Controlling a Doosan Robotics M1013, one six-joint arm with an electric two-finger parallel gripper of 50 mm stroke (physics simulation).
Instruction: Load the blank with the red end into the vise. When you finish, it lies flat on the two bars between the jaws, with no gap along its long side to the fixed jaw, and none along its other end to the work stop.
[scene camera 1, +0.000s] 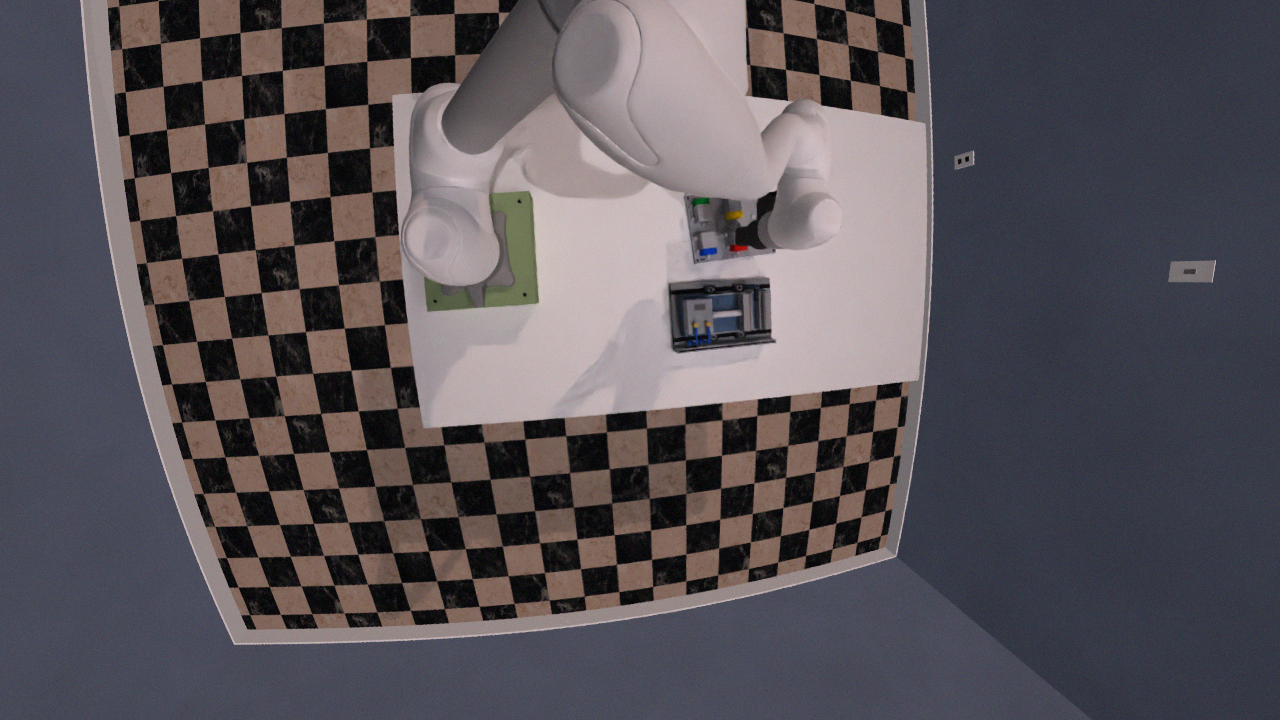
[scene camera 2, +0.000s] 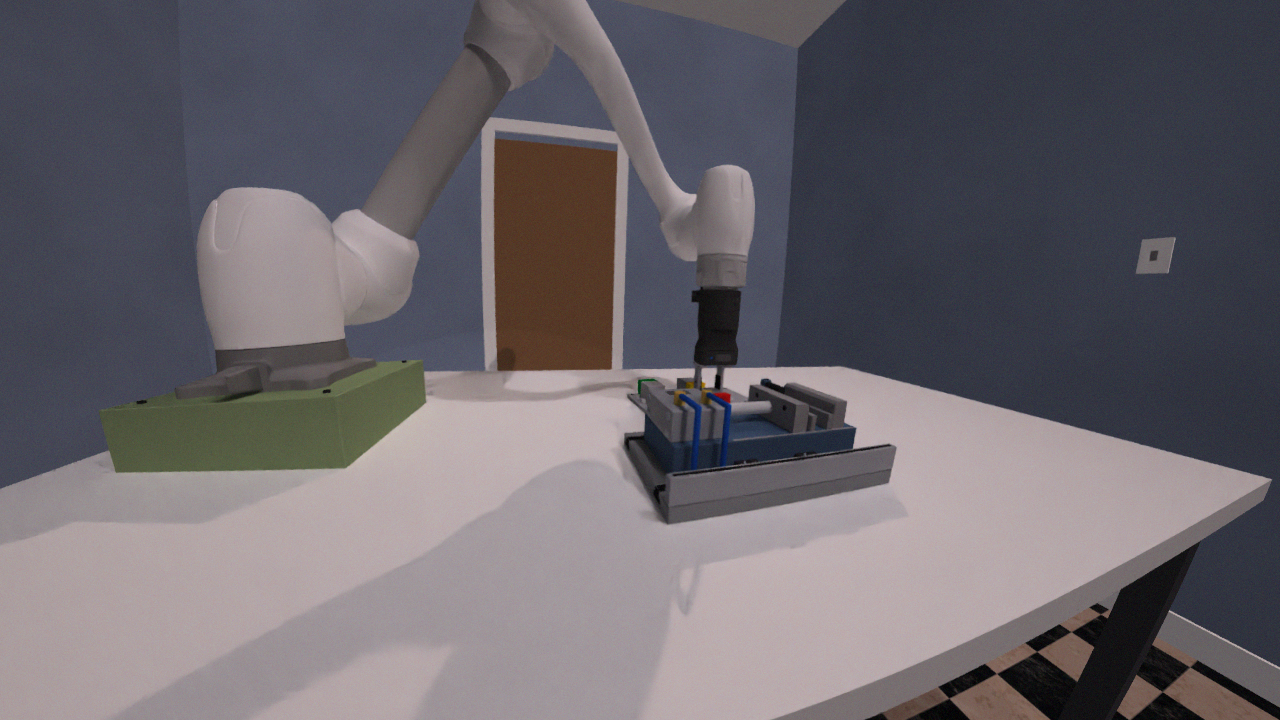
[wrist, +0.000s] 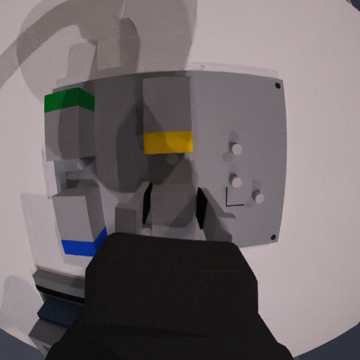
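Observation:
The blank with the red end (scene camera 1: 738, 248) (scene camera 2: 721, 397) (wrist: 172, 197) lies on the grey plate (wrist: 255, 110). Its grey top shows between the fingers in the wrist view, where its red end is hidden behind the gripper body. My gripper (scene camera 2: 708, 382) (wrist: 173, 197) points down and is shut on this blank, one finger on each long side. The vise (scene camera 1: 698, 308) (scene camera 2: 787, 443) (wrist: 60, 312) stands in front of the plate, with a blue base and grey jaws. A light rod (scene camera 1: 726, 313) (scene camera 2: 750, 408) shows between its jaw blocks. The two bars cannot be made out clearly.
Blanks with a yellow end (scene camera 1: 733, 214) (wrist: 168, 142), a green end (scene camera 1: 700, 203) (wrist: 70, 125) and a blue end (scene camera 1: 708, 248) (wrist: 80, 220) are close by. Upright pegs (wrist: 236, 181) stand right of my fingers. Blue hooked parts (scene camera 2: 696, 438) rise at the vise's left.

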